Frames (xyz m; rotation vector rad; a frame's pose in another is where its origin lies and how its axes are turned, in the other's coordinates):
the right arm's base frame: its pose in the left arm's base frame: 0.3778 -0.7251 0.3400 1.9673 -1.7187 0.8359
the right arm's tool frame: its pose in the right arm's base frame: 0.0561 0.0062 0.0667 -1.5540 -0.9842 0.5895
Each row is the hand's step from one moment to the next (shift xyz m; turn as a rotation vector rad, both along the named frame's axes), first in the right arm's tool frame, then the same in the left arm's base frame.
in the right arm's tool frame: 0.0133 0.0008 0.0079 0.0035 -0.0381 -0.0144
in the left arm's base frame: -0.0152 -0.0027 -0.0004 0.0121 -0.0277 -0.0275
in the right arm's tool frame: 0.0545 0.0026 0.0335 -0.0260 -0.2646 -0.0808
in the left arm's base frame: -0.0631 -0.0108 -0.0026 0.1103 -0.1485 -0.2073
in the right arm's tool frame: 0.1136 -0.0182 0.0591 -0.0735 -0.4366 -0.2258
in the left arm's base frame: -0.1212 -0.0395 -0.0221 0.2634 -0.2869 -0.3087
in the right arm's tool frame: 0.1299 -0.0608 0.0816 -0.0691 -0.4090 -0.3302
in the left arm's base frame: -0.1413 -0.0528 -0.0669 0.3213 -0.3468 -0.2399
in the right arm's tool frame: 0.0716 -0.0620 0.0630 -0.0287 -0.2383 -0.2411
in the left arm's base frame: -0.0849 -0.0292 -0.0698 0.2089 -0.2414 -0.1176
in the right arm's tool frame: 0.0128 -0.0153 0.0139 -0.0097 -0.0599 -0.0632
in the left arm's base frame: -0.0162 -0.0053 -0.0174 0.0560 -0.0608 -0.0289
